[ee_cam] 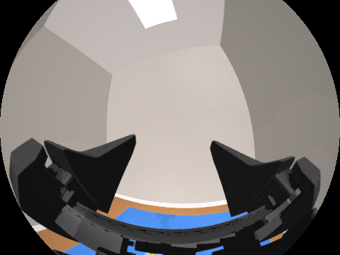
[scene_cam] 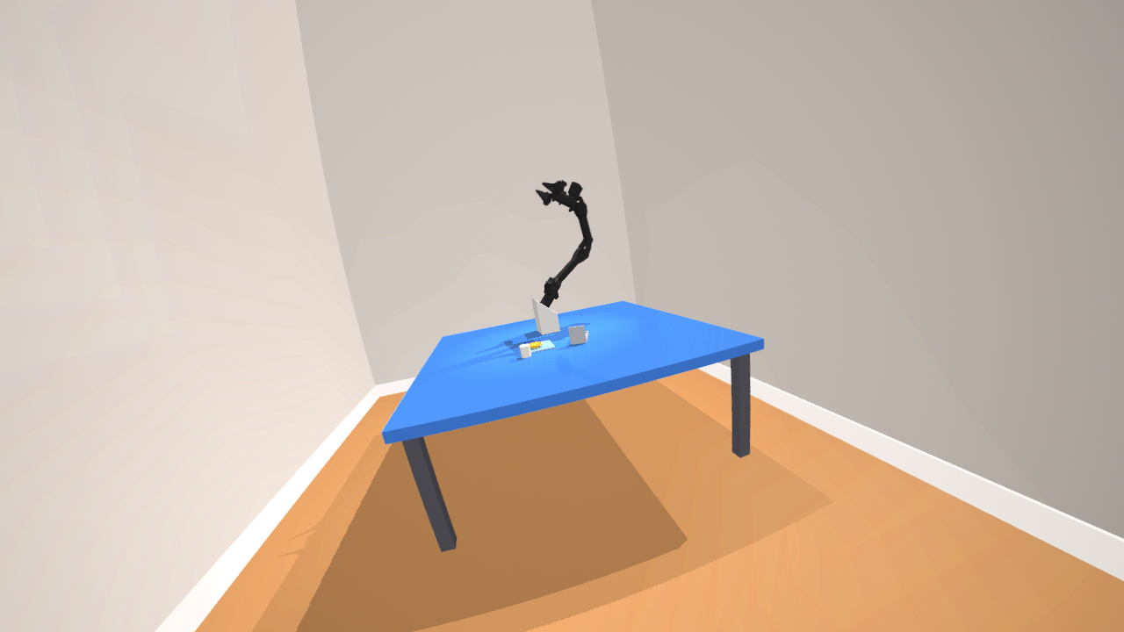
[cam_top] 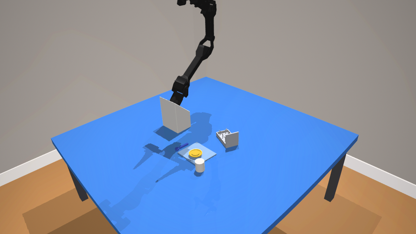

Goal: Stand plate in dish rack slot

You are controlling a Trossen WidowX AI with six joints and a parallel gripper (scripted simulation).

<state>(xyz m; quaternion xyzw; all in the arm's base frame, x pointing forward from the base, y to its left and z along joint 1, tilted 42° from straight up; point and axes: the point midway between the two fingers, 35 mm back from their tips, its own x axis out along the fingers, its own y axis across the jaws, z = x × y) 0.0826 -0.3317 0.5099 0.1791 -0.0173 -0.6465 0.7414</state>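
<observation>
Right now the yellow plate is 240 mm ahead of my gripper tip, 190 mm to the right of it and 750 mm below it. The rest, counted from my gripper tip: grey dish rack: 260 mm ahead, 30 mm to the left, 740 mm below; then white cup: 330 mm ahead, 240 mm to the right, 740 mm below; then dark blue spoon: 130 mm ahead, 190 mm to the right, 760 mm below.
</observation>
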